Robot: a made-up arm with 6 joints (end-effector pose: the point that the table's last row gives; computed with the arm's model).
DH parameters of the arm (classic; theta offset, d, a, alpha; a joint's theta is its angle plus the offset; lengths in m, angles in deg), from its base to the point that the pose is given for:
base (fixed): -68.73 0 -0.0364 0
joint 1: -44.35 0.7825 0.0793 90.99
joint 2: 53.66 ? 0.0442 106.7
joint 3: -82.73 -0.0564 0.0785 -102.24
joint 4: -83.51 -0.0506 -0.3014 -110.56
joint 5: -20.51 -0.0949 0.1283 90
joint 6: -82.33 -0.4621 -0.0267 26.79
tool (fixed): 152.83 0.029 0 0
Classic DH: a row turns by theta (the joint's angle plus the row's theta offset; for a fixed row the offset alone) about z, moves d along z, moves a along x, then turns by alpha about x.
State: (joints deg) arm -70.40 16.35 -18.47 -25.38 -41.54 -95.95
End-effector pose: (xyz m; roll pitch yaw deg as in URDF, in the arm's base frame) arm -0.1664 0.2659 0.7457 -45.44 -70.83 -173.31
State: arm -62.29 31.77 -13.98 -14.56 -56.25 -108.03
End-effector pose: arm -0.1909 0.1677 0.8781 101.66 -75.95 61.56
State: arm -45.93 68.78 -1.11 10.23 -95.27 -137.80
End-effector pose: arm 0.1322 0.2338 1.0078 154.34 -21.03 95.88
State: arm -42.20 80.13 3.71 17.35 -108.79 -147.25
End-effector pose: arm 0.2048 0.3643 0.9205 172.83 -18.04 116.00
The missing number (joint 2, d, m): 0.1709
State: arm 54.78 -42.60 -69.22 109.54 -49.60 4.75
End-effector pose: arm -0.1861 0.0791 0.7881 -129.64 -41.86 -130.25
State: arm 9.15 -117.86 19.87 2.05 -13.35 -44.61
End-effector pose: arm -0.0863 0.1315 0.9646 79.68 57.14 -27.81
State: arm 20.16 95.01 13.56 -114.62 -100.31 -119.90
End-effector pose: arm -0.2396 0.3174 0.9115 72.18 2.85 72.86
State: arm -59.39 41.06 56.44 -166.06 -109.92 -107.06
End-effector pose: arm -0.1786 0.4999 1.0255 -101.84 -59.40 150.40
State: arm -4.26 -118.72 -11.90 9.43 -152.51 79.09
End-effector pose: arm -0.5402 -0.4464 0.6550 -72.04 -3.09 16.81
